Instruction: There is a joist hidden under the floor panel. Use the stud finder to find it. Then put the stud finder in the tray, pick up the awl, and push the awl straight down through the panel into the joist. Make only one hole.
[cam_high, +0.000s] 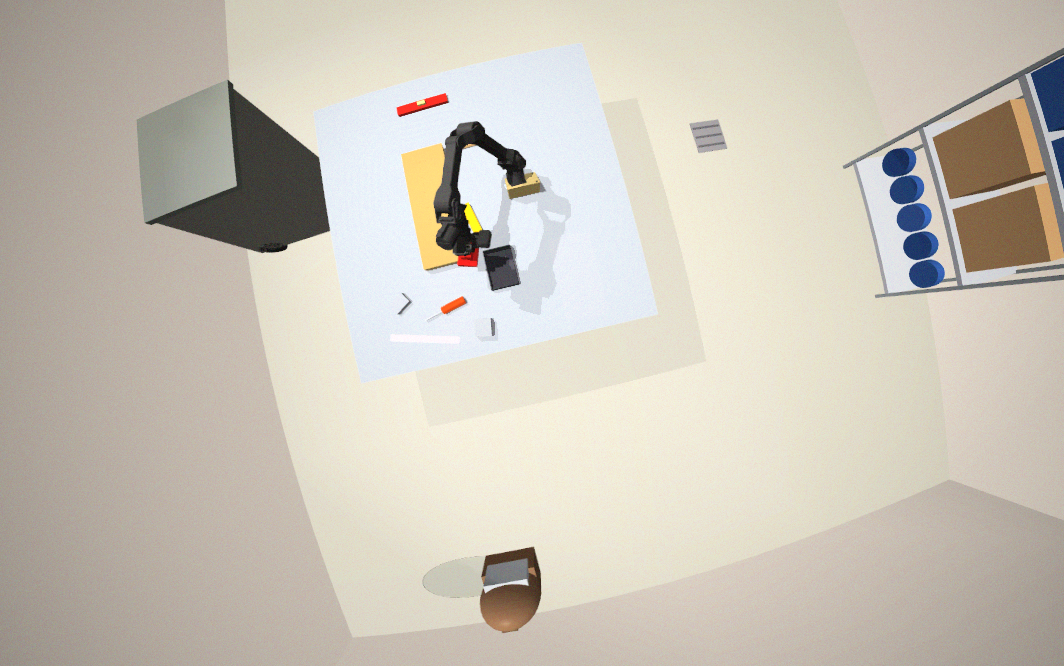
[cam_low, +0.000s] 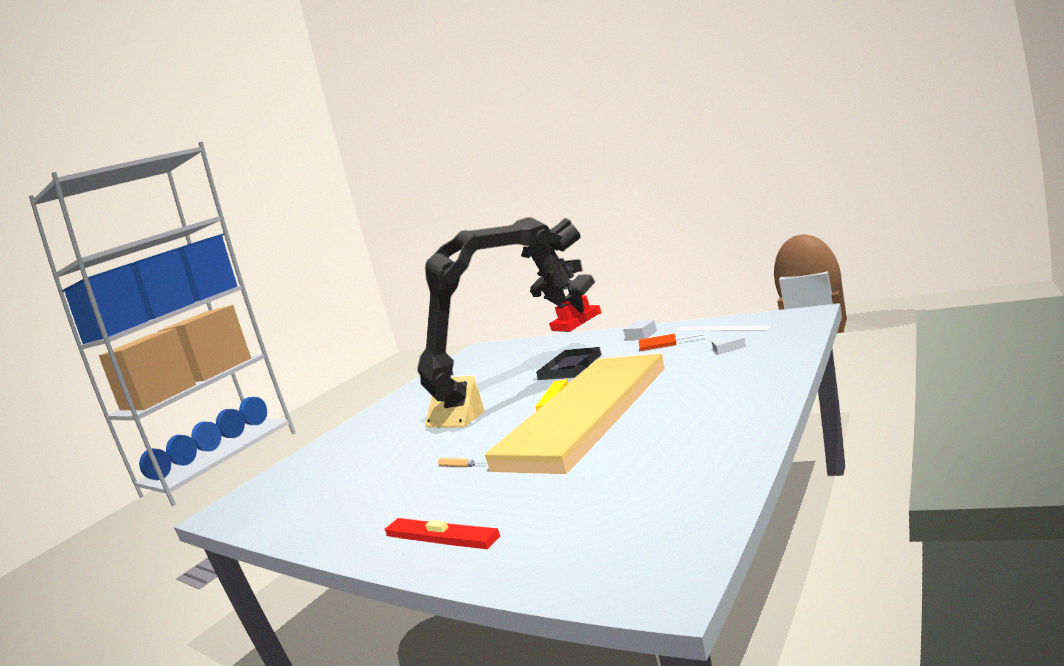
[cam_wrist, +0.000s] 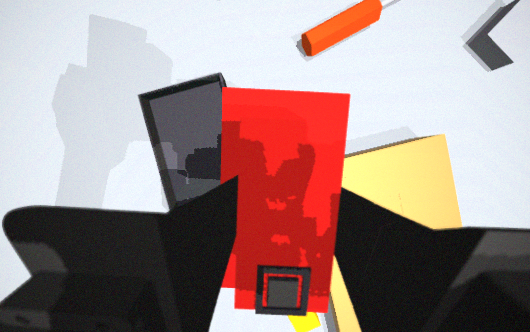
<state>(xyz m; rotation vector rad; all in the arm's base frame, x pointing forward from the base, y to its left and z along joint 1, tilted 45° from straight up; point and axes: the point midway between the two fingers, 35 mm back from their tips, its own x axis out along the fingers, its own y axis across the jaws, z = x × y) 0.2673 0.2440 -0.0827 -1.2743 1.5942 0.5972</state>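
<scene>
My gripper tip is 90 mm past the dark grey tray, 60 mm to the right of it and 150 mm above it. Also, from my gripper tip: orange screwdriver: 210 mm ahead, 160 mm to the left, 150 mm below; red stud finder: 10 mm behind, 20 mm to the right, 20 mm above; yellow block: 40 mm behind, 160 mm to the right, 160 mm below.
</scene>
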